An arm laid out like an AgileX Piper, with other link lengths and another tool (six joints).
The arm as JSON. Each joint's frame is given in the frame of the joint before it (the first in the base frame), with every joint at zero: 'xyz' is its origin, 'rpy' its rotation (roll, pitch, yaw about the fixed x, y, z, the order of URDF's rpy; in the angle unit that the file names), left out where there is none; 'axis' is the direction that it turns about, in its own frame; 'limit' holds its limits. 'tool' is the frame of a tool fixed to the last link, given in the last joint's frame.
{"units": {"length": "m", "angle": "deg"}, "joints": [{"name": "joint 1", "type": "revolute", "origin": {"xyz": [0.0, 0.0, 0.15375]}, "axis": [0.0, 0.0, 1.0], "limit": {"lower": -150.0, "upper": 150.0}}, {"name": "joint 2", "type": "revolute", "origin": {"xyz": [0.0, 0.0, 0.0], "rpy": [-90.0, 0.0, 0.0]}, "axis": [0.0, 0.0, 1.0], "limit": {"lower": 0.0, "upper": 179.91}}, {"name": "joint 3", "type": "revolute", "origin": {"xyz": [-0.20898, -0.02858, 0.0], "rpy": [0.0, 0.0, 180.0]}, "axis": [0.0, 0.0, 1.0], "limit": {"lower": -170.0, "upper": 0.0}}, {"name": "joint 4", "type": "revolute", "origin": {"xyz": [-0.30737, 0.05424, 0.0], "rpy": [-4.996, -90.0, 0.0]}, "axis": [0.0, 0.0, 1.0], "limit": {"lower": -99.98, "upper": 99.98}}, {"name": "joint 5", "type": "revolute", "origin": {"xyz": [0.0, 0.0, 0.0], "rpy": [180.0, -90.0, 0.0]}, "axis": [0.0, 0.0, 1.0], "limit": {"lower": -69.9, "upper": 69.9}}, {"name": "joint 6", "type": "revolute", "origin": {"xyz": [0.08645, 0.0, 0.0], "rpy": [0.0, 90.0, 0.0]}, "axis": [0.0, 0.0, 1.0], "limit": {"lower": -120.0, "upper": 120.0}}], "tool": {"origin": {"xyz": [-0.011, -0.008, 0.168], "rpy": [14.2, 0.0, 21.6]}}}
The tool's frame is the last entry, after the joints.
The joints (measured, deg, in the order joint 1, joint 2, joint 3, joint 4, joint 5, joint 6), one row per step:
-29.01, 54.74, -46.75, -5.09, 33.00, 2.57
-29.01, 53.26, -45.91, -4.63, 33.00, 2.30
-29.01, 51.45, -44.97, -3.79, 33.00, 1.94
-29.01, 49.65, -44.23, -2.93, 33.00, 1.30
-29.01, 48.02, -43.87, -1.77, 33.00, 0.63
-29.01, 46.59, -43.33, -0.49, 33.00, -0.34
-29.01, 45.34, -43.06, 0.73, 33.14, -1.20
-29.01, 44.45, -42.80, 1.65, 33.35, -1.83
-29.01, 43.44, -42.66, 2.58, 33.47, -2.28
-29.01, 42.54, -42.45, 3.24, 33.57, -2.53
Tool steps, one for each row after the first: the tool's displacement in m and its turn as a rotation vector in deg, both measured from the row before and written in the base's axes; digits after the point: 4 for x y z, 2 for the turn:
-0.0024, 0.0026, 0.0032, -0.09, -0.67, 0.14
-0.0025, 0.0037, 0.0046, 0.06, -1.01, 0.18
-0.0022, 0.0036, 0.0062, -0.22, -1.07, 0.34
-0.0011, 0.0038, 0.0084, -0.09, -1.39, 0.37
-0.0011, 0.0041, 0.0053, -0.03, -0.99, 0.54
-0.0009, 0.0039, 0.0059, 0.01, -0.97, 0.49
-0.0009, 0.0031, 0.0032, 0.12, -0.56, 0.37
-0.0008, 0.0030, 0.0055, 0.10, -0.92, 0.29
-0.0010, 0.0024, 0.0041, 0.09, -0.74, 0.18

